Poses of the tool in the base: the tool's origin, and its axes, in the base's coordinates. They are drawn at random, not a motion.
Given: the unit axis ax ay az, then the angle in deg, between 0 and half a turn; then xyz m.
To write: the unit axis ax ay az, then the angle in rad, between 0 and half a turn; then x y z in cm. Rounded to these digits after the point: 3 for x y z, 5 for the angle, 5 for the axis.
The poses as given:
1: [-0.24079, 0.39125, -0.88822, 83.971, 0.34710, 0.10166, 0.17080]
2: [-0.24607, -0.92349, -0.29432, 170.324, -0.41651, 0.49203, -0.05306]
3: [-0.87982, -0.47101, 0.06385, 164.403, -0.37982, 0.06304, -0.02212]
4: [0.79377, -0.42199, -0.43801, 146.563, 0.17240, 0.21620, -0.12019]
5: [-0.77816, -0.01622, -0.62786, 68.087, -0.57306, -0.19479, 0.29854]
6: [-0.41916, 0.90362, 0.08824, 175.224, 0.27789, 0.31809, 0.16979]
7: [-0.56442, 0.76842, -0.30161, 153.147, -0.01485, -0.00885, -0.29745]
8: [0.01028, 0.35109, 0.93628, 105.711, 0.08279, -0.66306, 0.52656]
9: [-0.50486, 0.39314, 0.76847, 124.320, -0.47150, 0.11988, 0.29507]
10: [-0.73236, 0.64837, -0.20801, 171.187, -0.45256, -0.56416, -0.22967]
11: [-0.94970, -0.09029, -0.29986, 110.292, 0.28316, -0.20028, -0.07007]
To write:
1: [-0.24079, 0.39125, -0.88822, 1.46557, 34.710, 10.166, 17.080]
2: [-0.24607, -0.92349, -0.29432, 2.97271, -41.651, 49.203, -5.306]
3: [-0.87982, -0.47101, 0.06385, 2.86937, -37.982, 6.304, -2.212]
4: [0.79377, -0.42199, -0.43801, 2.55801, 17.240, 21.620, -12.019]
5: [-0.77816, -0.01622, -0.62786, 1.18834, -57.306, -19.479, 29.854]
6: [-0.41916, 0.90362, 0.08824, 3.05824, 27.789, 31.809, 16.979]
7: [-0.56442, 0.76842, -0.30161, 2.67292, -1.485, -0.885, -29.745]
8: [0.01028, 0.35109, 0.93628, 1.84501, 8.279, -66.306, 52.656]
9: [-0.50486, 0.39314, 0.76847, 2.16979, -47.150, 11.988, 29.507]
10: [-0.73236, 0.64837, -0.20801, 2.98778, -45.256, -56.416, -22.967]
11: [-0.94970, -0.09029, -0.29986, 1.92496, 28.316, -20.028, -7.007]
